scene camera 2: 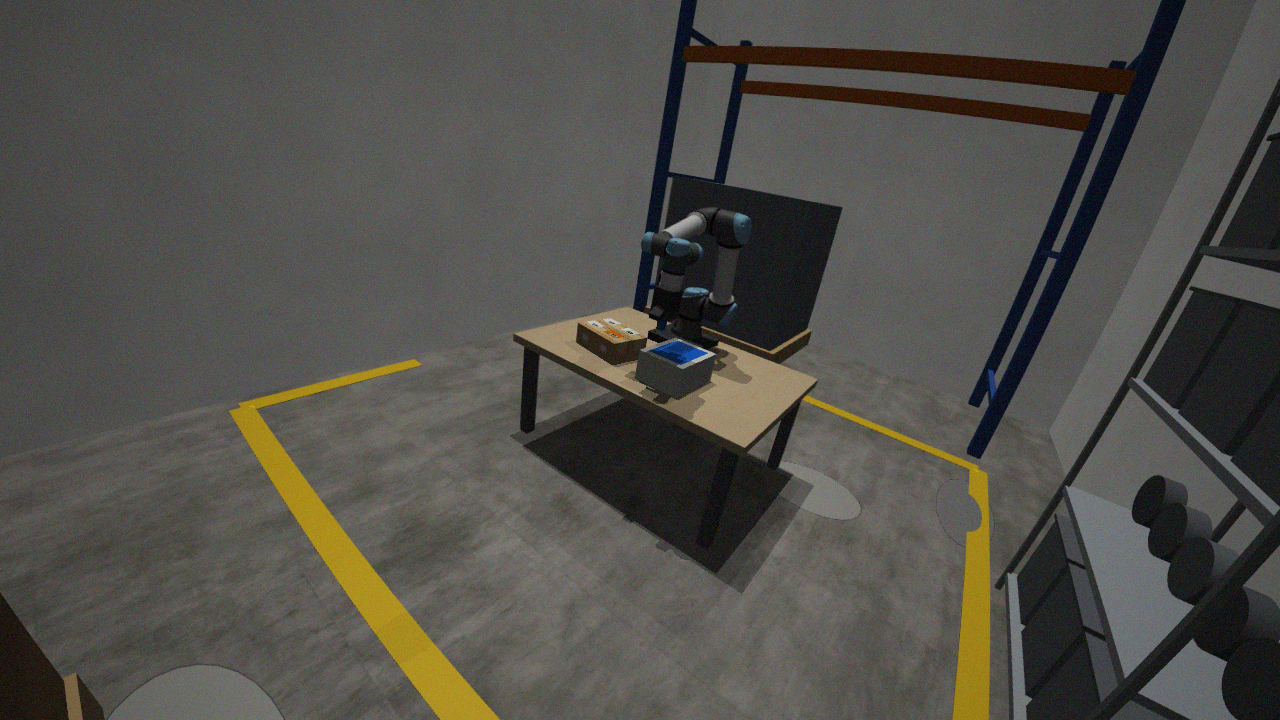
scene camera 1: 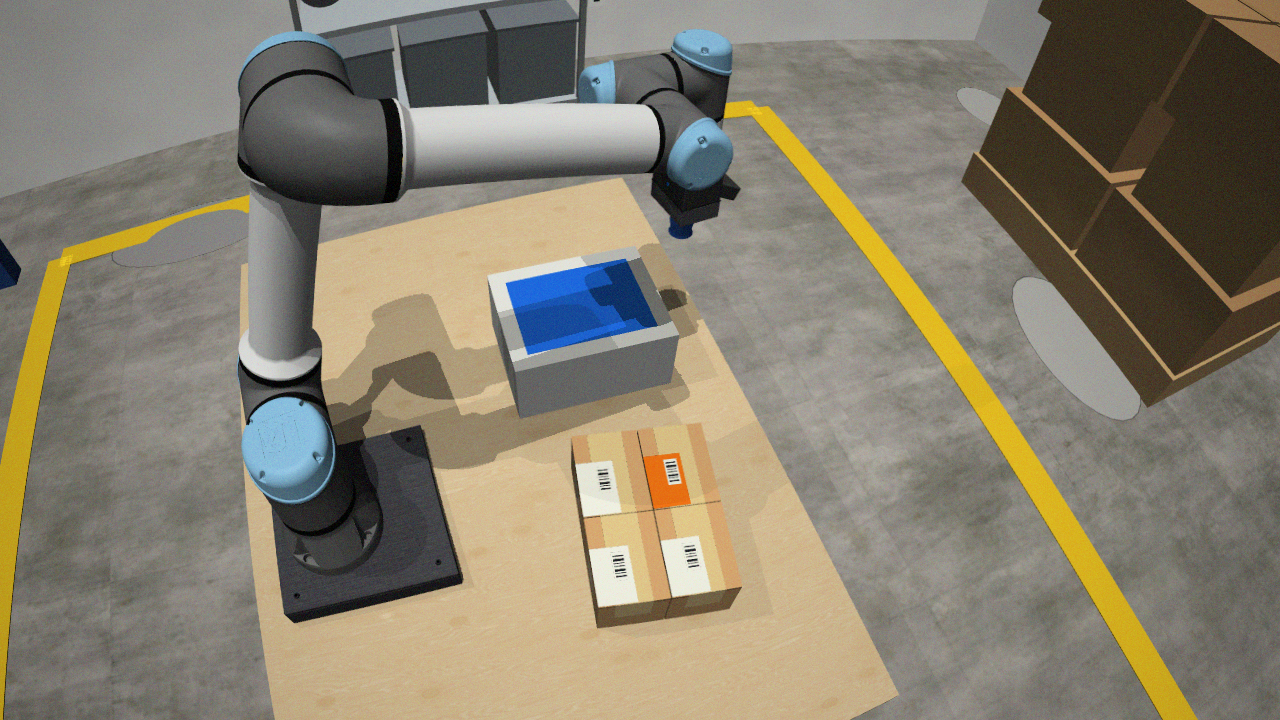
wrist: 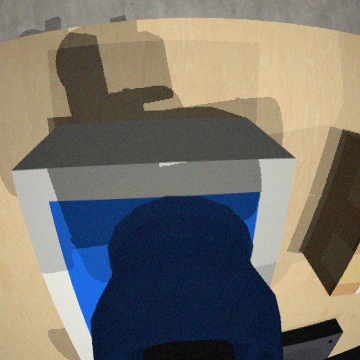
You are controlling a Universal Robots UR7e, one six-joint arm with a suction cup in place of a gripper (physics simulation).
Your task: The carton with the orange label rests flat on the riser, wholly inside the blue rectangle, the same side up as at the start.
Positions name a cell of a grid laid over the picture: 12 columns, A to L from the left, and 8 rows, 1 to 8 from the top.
Scene:
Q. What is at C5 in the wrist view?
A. A grey riser.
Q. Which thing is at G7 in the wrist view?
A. My suction cup.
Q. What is my suction cup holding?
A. Nothing.

